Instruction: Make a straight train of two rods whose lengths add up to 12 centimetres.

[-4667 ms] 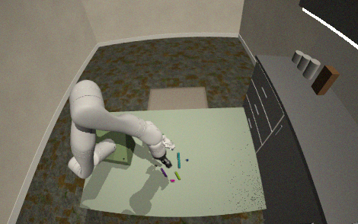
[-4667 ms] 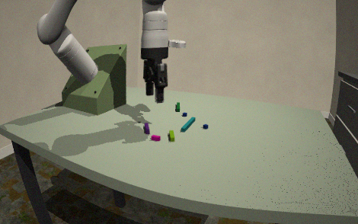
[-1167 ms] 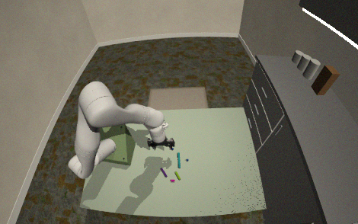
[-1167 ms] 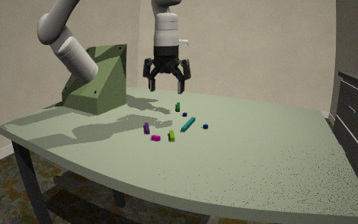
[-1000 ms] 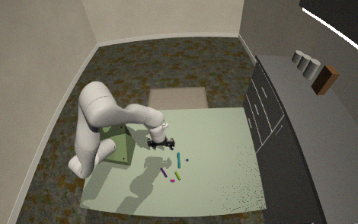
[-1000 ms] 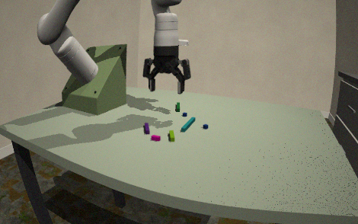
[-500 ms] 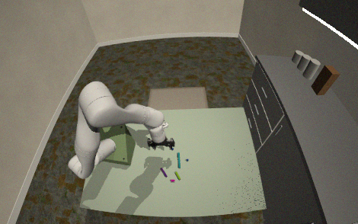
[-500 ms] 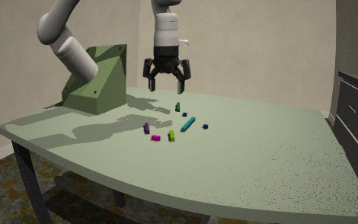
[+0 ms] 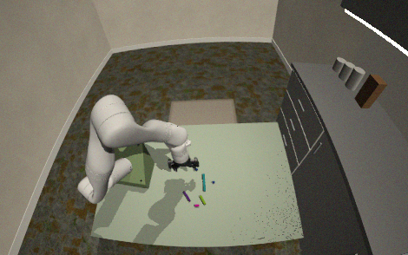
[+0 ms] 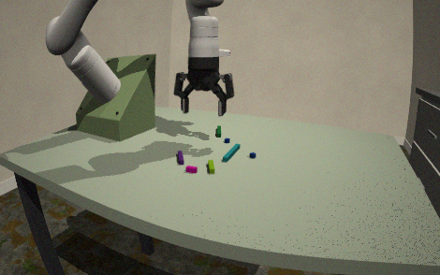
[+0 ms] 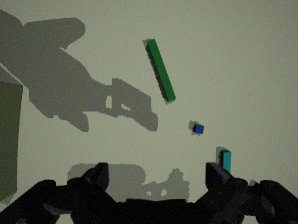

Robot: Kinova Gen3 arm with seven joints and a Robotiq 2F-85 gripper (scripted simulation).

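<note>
Now: the magenta rod 17 cm to the right of my hand, 8 cm below it and 6 cm ahead of it. From my hand the other things lie so: purple rod (12 cm to the right, 8 cm below, 1 cm ahead); then green rod (10 cm to the left, 8 cm below); then turquoise rod (9 cm ahead, 8 cm below, 4 cm to the right).
</note>
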